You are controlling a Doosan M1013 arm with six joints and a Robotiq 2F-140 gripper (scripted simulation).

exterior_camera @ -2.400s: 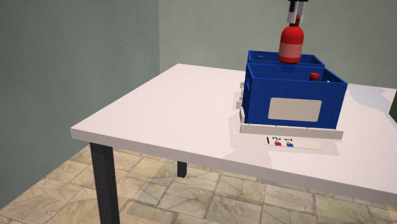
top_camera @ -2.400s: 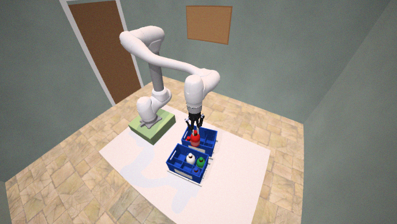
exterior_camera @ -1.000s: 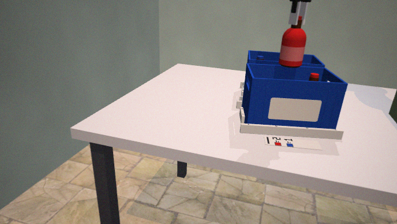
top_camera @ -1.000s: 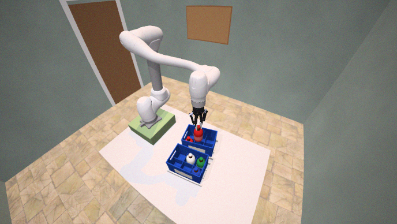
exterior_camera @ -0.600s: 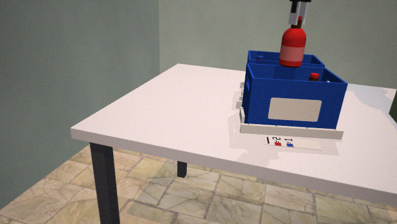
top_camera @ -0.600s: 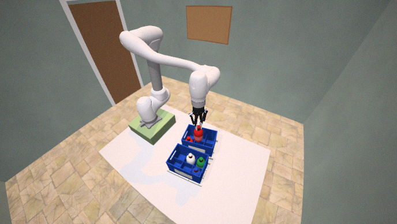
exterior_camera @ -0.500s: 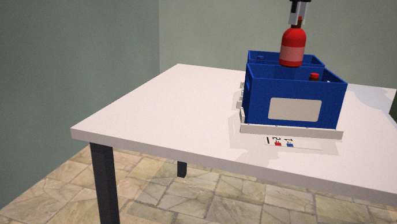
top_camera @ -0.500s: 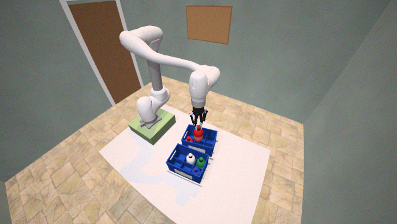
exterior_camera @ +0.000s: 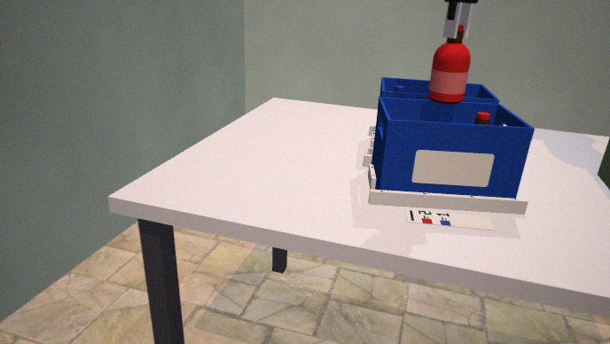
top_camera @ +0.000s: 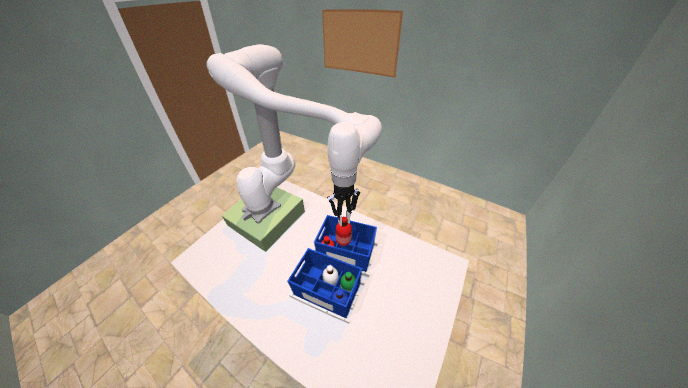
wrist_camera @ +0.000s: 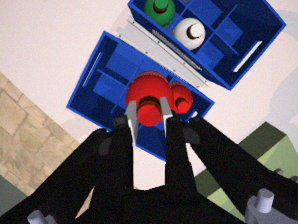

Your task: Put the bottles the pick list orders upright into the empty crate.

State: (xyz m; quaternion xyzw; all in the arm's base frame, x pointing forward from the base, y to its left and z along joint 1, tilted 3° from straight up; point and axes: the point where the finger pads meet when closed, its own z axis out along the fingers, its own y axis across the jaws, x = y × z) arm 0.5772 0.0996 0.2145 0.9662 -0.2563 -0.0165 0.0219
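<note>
My hand is 8 cm above the red bottle. Round my hand: white bottle (26 cm below, 15 cm to the right, 3 cm ahead); blue bottle (26 cm below, 21 cm to the right, 14 cm ahead); green-label bottle (26 cm below, 12 cm to the right, 12 cm ahead).
</note>
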